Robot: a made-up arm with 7 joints. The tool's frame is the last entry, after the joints. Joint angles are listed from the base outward.
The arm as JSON. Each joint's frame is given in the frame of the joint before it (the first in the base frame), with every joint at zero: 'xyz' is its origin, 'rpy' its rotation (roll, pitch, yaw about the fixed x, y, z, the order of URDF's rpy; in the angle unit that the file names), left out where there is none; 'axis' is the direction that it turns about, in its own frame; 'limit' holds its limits. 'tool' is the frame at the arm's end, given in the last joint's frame.
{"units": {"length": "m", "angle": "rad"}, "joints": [
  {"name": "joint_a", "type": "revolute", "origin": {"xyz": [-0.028, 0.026, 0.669]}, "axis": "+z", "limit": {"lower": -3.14, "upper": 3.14}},
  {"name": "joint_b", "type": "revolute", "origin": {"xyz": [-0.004, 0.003, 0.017], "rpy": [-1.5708, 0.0, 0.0]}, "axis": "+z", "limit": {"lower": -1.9, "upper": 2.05}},
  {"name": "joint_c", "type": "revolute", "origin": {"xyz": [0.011, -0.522, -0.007], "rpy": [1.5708, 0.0, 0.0]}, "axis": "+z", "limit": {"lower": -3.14, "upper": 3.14}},
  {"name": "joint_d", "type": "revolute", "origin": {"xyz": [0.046, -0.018, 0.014], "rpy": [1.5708, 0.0, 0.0]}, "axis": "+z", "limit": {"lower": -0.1, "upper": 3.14}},
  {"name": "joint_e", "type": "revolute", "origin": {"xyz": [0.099, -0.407, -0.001], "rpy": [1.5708, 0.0, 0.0]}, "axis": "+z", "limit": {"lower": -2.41, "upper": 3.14}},
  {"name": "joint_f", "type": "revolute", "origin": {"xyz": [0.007, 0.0, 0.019], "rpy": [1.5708, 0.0, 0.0]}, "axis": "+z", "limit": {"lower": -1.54, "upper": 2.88}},
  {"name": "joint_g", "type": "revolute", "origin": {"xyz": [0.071, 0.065, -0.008], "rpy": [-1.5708, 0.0, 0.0]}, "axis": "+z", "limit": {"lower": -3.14, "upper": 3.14}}
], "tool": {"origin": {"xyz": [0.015, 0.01, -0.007], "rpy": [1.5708, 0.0, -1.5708]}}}
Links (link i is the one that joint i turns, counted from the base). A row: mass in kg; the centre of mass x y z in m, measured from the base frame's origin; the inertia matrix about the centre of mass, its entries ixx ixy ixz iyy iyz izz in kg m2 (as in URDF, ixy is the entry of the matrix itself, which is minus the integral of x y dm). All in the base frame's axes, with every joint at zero. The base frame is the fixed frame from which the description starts. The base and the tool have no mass.
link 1: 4.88; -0.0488 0.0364 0.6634; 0.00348 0 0 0.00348 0 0.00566
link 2: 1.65; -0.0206 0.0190 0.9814; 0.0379 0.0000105 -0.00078 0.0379 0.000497 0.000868
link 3: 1; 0.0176 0.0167 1.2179; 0.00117 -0.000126 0.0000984 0.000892 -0.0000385 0.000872
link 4: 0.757; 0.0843 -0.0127 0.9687; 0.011 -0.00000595 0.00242 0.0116 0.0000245 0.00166
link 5: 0.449; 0.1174 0.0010 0.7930; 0.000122 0 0 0.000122 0 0.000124
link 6: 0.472; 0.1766 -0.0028 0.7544; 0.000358 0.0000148 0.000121 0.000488 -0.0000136 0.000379
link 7: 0.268; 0.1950 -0.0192 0.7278; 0.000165 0 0 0.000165 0 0.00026
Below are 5 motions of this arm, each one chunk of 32 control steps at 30 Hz.
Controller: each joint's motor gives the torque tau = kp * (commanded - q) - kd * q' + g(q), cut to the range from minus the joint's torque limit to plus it. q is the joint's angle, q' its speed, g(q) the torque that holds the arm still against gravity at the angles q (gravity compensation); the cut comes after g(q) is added. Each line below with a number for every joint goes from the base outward.
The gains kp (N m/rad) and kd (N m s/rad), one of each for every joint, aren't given. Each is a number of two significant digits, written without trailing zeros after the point. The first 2 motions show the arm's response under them.
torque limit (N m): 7.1 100 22 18 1.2 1.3 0.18
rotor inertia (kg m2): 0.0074 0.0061 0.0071 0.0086 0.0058 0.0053 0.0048
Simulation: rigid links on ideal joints. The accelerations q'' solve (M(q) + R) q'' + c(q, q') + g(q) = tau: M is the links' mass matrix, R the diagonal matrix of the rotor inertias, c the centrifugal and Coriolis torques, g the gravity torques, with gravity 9.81 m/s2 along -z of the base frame. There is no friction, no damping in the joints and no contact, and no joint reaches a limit. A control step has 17 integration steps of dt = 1/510 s. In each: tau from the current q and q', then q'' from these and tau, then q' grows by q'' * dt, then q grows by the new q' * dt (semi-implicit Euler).
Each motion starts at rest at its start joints. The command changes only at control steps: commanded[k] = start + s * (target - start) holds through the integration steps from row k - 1 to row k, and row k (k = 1, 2, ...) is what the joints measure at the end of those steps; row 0 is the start. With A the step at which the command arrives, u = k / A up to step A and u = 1 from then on. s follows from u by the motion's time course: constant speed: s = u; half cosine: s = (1 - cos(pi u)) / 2; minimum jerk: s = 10 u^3 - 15 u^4 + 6 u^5; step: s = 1 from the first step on.
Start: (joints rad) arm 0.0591 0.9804 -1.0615 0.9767 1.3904 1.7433 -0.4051
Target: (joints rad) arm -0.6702 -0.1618 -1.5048 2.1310 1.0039 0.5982 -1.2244
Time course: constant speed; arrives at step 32
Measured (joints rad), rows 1 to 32:
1: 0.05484 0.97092 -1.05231 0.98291 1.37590 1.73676 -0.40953
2: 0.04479 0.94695 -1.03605 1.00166 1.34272 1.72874 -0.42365
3: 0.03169 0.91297 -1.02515 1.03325 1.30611 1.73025 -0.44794
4: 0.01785 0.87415 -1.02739 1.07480 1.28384 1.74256 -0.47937
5: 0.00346 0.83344 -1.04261 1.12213 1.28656 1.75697 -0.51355
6: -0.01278 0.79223 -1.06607 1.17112 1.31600 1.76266 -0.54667
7: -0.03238 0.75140 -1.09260 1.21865 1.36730 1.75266 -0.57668
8: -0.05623 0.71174 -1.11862 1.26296 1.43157 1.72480 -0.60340
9: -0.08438 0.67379 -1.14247 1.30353 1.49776 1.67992 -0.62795
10: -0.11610 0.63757 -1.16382 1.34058 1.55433 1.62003 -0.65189
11: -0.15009 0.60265 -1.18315 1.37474 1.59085 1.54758 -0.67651
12: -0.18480 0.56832 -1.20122 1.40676 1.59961 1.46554 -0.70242
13: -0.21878 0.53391 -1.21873 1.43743 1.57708 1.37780 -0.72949
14: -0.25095 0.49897 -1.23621 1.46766 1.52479 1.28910 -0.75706
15: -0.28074 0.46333 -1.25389 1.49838 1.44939 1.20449 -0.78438
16: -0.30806 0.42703 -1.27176 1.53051 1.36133 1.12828 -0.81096
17: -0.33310 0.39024 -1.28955 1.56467 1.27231 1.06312 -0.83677
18: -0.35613 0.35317 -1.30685 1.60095 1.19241 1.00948 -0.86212
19: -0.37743 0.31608 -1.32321 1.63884 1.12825 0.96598 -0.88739
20: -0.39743 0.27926 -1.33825 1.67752 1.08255 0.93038 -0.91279
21: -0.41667 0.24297 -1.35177 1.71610 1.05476 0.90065 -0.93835
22: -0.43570 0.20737 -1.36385 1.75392 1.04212 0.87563 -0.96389
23: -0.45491 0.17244 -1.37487 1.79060 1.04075 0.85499 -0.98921
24: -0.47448 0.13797 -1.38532 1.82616 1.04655 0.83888 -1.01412
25: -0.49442 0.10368 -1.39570 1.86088 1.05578 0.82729 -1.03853
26: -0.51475 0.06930 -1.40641 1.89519 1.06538 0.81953 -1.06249
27: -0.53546 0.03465 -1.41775 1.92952 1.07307 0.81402 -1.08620
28: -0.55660 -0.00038 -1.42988 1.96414 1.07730 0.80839 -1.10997
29: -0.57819 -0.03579 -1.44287 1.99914 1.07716 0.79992 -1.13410
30: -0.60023 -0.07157 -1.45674 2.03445 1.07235 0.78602 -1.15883
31: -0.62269 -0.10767 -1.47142 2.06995 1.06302 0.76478 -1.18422
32: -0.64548 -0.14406 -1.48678 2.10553 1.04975 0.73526 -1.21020
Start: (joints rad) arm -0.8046 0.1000 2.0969 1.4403 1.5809 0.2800 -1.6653
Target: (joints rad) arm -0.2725 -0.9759 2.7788 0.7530 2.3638 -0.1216 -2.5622
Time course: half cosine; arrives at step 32
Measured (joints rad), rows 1 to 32:
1: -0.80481 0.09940 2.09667 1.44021 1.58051 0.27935 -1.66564
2: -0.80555 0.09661 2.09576 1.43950 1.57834 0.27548 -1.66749
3: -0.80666 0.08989 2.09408 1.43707 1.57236 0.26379 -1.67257
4: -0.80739 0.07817 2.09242 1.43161 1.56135 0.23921 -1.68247
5: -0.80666 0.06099 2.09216 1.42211 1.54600 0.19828 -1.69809
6: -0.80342 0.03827 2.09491 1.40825 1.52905 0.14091 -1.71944
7: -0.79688 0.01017 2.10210 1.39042 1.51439 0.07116 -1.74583
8: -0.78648 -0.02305 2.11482 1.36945 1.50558 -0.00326 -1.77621
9: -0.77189 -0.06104 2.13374 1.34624 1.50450 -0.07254 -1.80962
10: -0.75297 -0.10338 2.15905 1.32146 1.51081 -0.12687 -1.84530
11: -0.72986 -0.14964 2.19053 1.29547 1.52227 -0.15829 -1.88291
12: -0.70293 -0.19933 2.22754 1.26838 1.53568 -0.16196 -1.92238
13: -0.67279 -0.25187 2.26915 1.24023 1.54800 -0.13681 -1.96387
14: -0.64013 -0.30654 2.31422 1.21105 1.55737 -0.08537 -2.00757
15: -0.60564 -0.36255 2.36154 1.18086 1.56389 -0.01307 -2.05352
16: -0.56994 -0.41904 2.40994 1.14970 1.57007 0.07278 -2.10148
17: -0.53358 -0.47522 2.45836 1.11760 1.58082 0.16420 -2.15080
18: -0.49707 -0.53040 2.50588 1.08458 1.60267 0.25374 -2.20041
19: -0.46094 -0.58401 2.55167 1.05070 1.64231 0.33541 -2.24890
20: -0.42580 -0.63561 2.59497 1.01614 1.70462 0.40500 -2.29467
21: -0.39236 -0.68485 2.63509 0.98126 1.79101 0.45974 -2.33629
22: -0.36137 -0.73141 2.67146 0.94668 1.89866 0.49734 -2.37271
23: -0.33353 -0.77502 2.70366 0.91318 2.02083 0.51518 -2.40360
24: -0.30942 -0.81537 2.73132 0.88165 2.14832 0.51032 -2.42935
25: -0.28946 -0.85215 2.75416 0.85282 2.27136 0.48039 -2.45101
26: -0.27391 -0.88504 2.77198 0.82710 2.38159 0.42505 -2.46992
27: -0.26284 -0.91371 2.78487 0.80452 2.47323 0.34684 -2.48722
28: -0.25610 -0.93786 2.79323 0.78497 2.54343 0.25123 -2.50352
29: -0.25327 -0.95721 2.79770 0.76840 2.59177 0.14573 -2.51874
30: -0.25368 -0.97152 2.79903 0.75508 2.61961 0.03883 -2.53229
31: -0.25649 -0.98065 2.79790 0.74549 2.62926 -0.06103 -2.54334
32: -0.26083 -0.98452 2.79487 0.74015 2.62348 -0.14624 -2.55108
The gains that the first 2 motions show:
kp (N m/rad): 98 390 71 120 0.92 1.1 1.4
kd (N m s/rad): 3.9 12 2.8 4.7 0.059 0.058 0.057
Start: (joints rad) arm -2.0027 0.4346 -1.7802 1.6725 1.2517 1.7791 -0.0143
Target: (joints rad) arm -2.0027 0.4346 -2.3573 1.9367 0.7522 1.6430 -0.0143
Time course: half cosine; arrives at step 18
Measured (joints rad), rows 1 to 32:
1: -2.00263 0.43484 -1.78102 1.67279 1.25142 1.77967 -0.01441
2: -2.00227 0.43578 -1.78475 1.67438 1.24976 1.78233 -0.01489
3: -2.00129 0.43754 -1.79370 1.67873 1.24507 1.78861 -0.01590
4: -1.99944 0.43977 -1.80952 1.68708 1.23626 1.79900 -0.01732
5: -1.99675 0.44196 -1.83316 1.70006 1.22346 1.81266 -0.01879
6: -1.99363 0.44366 -1.86497 1.71759 1.20782 1.82741 -0.01988
7: -1.99077 0.44459 -1.90469 1.73895 1.19073 1.84001 -0.02021
8: -1.98896 0.44461 -1.95147 1.76300 1.17286 1.84667 -0.01966
9: -1.98880 0.44368 -2.00393 1.78840 1.15350 1.84365 -0.01837
10: -1.99056 0.44183 -2.06020 1.81380 1.13047 1.82793 -0.01672
11: -1.99408 0.43915 -2.11810 1.83802 1.10050 1.79783 -0.01525
12: -1.99883 0.43584 -2.17531 1.86015 1.05996 1.75345 -0.01448
13: -2.00408 0.43222 -2.22957 1.87959 1.00600 1.69693 -0.01478
14: -2.00911 0.42863 -2.27890 1.89608 0.93751 1.63239 -0.01624
15: -2.01336 0.42545 -2.32164 1.90959 0.85606 1.56556 -0.01869
16: -2.01646 0.42299 -2.35653 1.92030 0.76628 1.50279 -0.02170
17: -2.01820 0.42147 -2.38252 1.92838 0.67531 1.44982 -0.02471
18: -2.01855 0.42102 -2.39865 1.93388 0.59155 1.41060 -0.02718
19: -2.01768 0.42167 -2.40469 1.93693 0.52358 1.38791 -0.02875
20: -2.01589 0.42334 -2.40195 1.93811 0.47919 1.38414 -0.02926
21: -2.01341 0.42586 -2.39310 1.93819 0.46353 1.40018 -0.02863
22: -2.01045 0.42894 -2.38122 1.93775 0.47763 1.43442 -0.02690
23: -2.00725 0.43217 -2.36902 1.93719 0.51821 1.48320 -0.02417
24: -2.00410 0.43514 -2.35840 1.93673 0.57866 1.54157 -0.02071
25: -2.00126 0.43750 -2.35032 1.93651 0.65044 1.60388 -0.01691
26: -1.99895 0.43909 -2.34499 1.93658 0.72458 1.66423 -0.01326
27: -1.99728 0.43990 -2.34220 1.93692 0.79303 1.71698 -0.01022
28: -1.99626 0.44007 -2.34154 1.93747 0.84954 1.75740 -0.00810
29: -1.99586 0.43978 -2.34252 1.93813 0.89005 1.78235 -0.00700
30: -1.99602 0.43919 -2.34459 1.93871 0.91277 1.79069 -0.00686
31: -1.99664 0.43841 -2.34722 1.93904 0.91793 1.78332 -0.00751
32: -1.99767 0.43751 -2.34994 1.93902 0.90740 1.76293 -0.00872

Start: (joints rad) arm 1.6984 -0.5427 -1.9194 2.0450 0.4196 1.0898 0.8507
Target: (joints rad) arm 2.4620 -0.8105 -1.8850 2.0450 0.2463 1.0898 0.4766
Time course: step
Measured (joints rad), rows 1 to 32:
1: 1.70967 -0.61237 -1.80968 2.08969 0.40322 1.11181 0.83039
2: 1.75575 -0.70201 -1.75067 2.13404 0.42681 1.11097 0.78999
3: 1.80486 -0.76691 -1.79235 2.13363 0.47118 1.04470 0.72670
4: 1.84976 -0.81544 -1.87160 2.10292 0.48165 0.93106 0.63087
5: 1.89287 -0.85364 -1.94727 2.06479 0.44505 0.81163 0.52033
6: 1.93440 -0.88101 -2.00404 2.03250 0.38590 0.72758 0.41808
7: 1.97365 -0.89545 -2.03657 2.01154 0.33381 0.70573 0.33058
8: 2.01119 -0.89626 -2.04493 2.00340 0.30026 0.74956 0.26017
9: 2.04909 -0.88528 -2.03276 2.00729 0.27830 0.83950 0.21116
10: 2.09010 -0.86621 -2.00539 2.02054 0.25584 0.94323 0.18807
11: 2.13698 -0.84340 -1.96921 2.03916 0.22804 1.02896 0.19503
12: 2.19213 -0.82098 -1.93128 2.05872 0.19957 1.07456 0.23537
13: 2.25731 -0.80255 -1.89809 2.07552 0.17794 1.07075 0.31046
14: 2.33319 -0.79072 -1.87392 2.08700 0.16724 1.02026 0.40321
15: 2.41225 -0.78657 -1.85384 2.08514 0.16674 0.93522 0.48500
16: 2.48639 -0.78795 -1.83840 2.06920 0.17589 0.85288 0.53895
17: 2.55735 -0.79246 -1.83571 2.05286 0.19275 0.81530 0.56141
18: 2.62570 -0.79930 -1.84381 2.04234 0.21370 0.83230 0.55645
19: 2.68896 -0.80727 -1.85661 2.03532 0.23585 0.89173 0.53274
20: 2.74543 -0.81478 -1.86978 2.02921 0.25666 0.97635 0.50094
21: 2.79464 -0.82055 -1.88058 2.02335 0.27341 1.07043 0.47082
22: 2.83685 -0.82387 -1.88747 2.01839 0.28387 1.16121 0.44919
23: 2.87252 -0.82452 -1.88983 2.01523 0.28747 1.23896 0.43904
24: 2.90204 -0.82270 -1.88788 2.01435 0.28593 1.29697 0.43981
25: 2.92565 -0.81897 -1.88245 2.01558 0.28278 1.33162 0.44852
26: 2.94350 -0.81412 -1.87478 2.01833 0.28207 1.34250 0.46120
27: 2.95572 -0.80900 -1.86621 2.02182 0.28689 1.33218 0.47409
28: 2.96244 -0.80437 -1.85805 2.02534 0.29845 1.30569 0.48449
29: 2.96378 -0.80080 -1.85136 2.02837 0.31563 1.26954 0.49107
30: 2.95980 -0.79859 -1.84686 2.03059 0.33546 1.23057 0.49369
31: 2.95048 -0.79785 -1.84489 2.03188 0.35403 1.19482 0.49308
32: 2.93571 -0.79844 -1.84536 2.03222 0.36771 1.16663 0.49034

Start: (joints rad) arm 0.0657 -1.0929 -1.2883 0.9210 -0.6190 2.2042 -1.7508
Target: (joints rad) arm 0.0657 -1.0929 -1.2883 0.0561 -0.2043 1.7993 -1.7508
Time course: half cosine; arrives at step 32
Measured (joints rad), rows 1 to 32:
1: 0.06563 -1.09291 -1.28823 0.92054 -0.61966 2.20392 -1.75075
2: 0.06531 -1.09294 -1.28796 0.91836 -0.62252 2.20259 -1.75049
3: 0.06460 -1.09297 -1.28748 0.91292 -0.62876 2.19943 -1.74992
4: 0.06350 -1.09296 -1.28694 0.90321 -0.63818 2.19410 -1.74898
5: 0.06221 -1.09293 -1.28657 0.88885 -0.64928 2.18669 -1.74777
6: 0.06098 -1.09291 -1.28653 0.86996 -0.65991 2.17752 -1.74646
7: 0.06009 -1.09293 -1.28687 0.84693 -0.66791 2.16689 -1.74523
8: 0.05974 -1.09300 -1.28753 0.82022 -0.67154 2.15488 -1.74426
9: 0.06000 -1.09310 -1.28836 0.79023 -0.66967 2.14131 -1.74367
10: 0.06089 -1.09319 -1.28916 0.75730 -0.66171 2.12583 -1.74350
11: 0.06230 -1.09323 -1.28973 0.72176 -0.64752 2.10802 -1.74376
12: 0.06410 -1.09319 -1.28996 0.68394 -0.62729 2.08754 -1.74440
13: 0.06611 -1.09308 -1.28979 0.64421 -0.60141 2.06428 -1.74537
14: 0.06816 -1.09291 -1.28929 0.60296 -0.57050 2.03840 -1.74659
15: 0.07005 -1.09271 -1.28858 0.56063 -0.53538 2.01045 -1.74799
16: 0.07162 -1.09254 -1.28785 0.51763 -0.49712 1.98134 -1.74949
17: 0.07274 -1.09241 -1.28726 0.47440 -0.45701 1.95225 -1.75099
18: 0.07331 -1.09236 -1.28692 0.43136 -0.41651 1.92456 -1.75239
19: 0.07330 -1.09238 -1.28684 0.38892 -0.37715 1.89960 -1.75358
20: 0.07273 -1.09246 -1.28701 0.34748 -0.34036 1.87847 -1.75448
21: 0.07170 -1.09257 -1.28733 0.30742 -0.30727 1.86193 -1.75501
22: 0.07035 -1.09269 -1.28771 0.26910 -0.27859 1.85021 -1.75518
23: 0.06884 -1.09281 -1.28810 0.23285 -0.25454 1.84312 -1.75503
24: 0.06734 -1.09289 -1.28845 0.19902 -0.23493 1.84002 -1.75464
25: 0.06599 -1.09296 -1.28875 0.16794 -0.21921 1.84005 -1.75412
26: 0.06487 -1.09301 -1.28900 0.13991 -0.20670 1.84219 -1.75358
27: 0.06403 -1.09305 -1.28919 0.11523 -0.19667 1.84547 -1.75309
28: 0.06346 -1.09307 -1.28934 0.09417 -0.18847 1.84900 -1.75272
29: 0.06312 -1.09309 -1.28944 0.07695 -0.18164 1.85213 -1.75249
30: 0.06295 -1.09311 -1.28950 0.06373 -0.17589 1.85441 -1.75238
31: 0.06290 -1.09311 -1.28953 0.05465 -0.17112 1.85566 -1.75238
32: 0.06291 -1.09311 -1.28953 0.04977 -0.16741 1.85595 -1.75245

